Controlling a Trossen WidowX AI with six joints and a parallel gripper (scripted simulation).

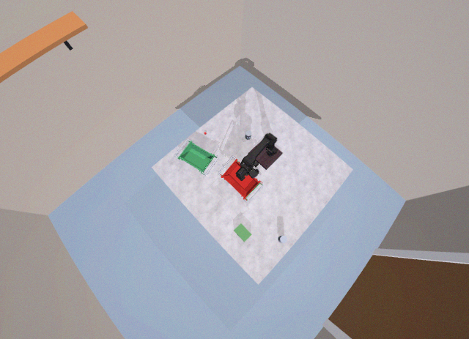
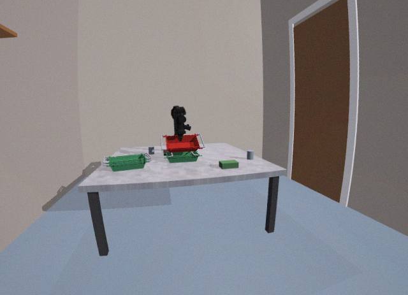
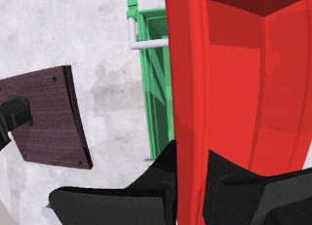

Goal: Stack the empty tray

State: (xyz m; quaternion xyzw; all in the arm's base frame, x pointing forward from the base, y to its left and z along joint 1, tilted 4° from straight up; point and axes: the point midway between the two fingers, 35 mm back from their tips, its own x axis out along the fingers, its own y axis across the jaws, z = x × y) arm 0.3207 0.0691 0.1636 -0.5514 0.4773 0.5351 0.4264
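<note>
Now: gripper tip 70 mm short of the red tray and 10 mm to the right of it. Also, from my gripper tip: green block 350 mm to the left, 280 mm ahead, 130 mm below.
</note>
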